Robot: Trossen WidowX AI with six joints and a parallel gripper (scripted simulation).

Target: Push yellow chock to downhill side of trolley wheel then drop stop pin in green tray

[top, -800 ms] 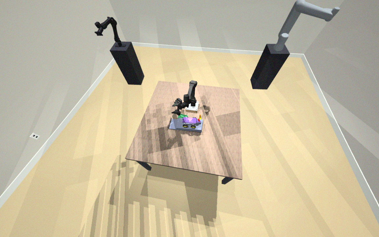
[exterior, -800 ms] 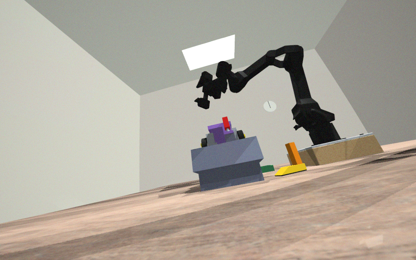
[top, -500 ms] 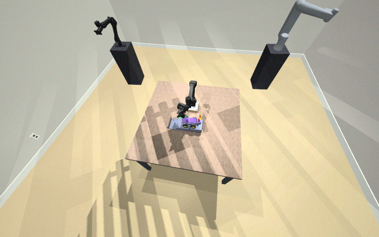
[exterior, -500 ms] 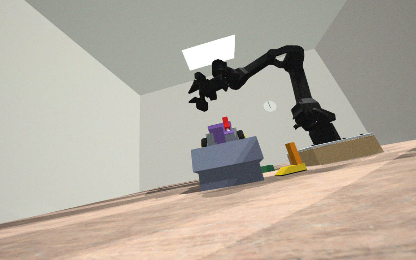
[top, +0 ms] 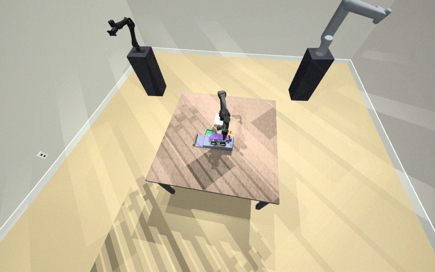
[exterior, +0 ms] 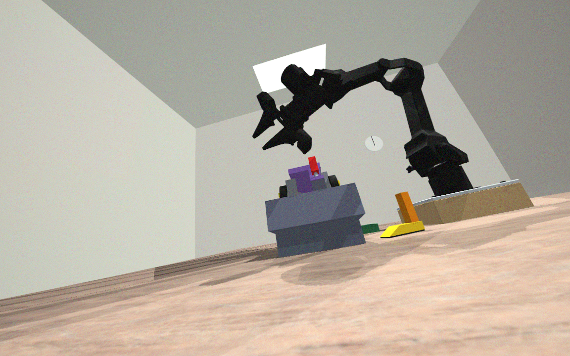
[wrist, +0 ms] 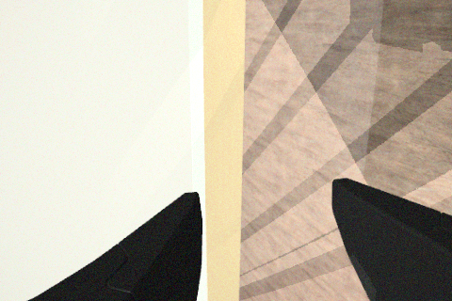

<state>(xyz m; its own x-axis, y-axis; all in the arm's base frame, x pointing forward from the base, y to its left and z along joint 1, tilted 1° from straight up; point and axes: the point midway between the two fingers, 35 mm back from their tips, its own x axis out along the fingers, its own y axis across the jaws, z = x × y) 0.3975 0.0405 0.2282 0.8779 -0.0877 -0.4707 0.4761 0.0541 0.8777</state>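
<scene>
Right now my gripper tip is 130 mm above the red-headed stop pin, 110 mm past it and 60 mm to the right of it. Round my gripper tip: blue-grey ramp (210 mm below, 110 mm behind, 60 mm to the right); then yellow chock (240 mm below, 230 mm behind, 70 mm to the left); then purple-topped trolley (140 mm below, 100 mm behind, 50 mm to the right).
</scene>
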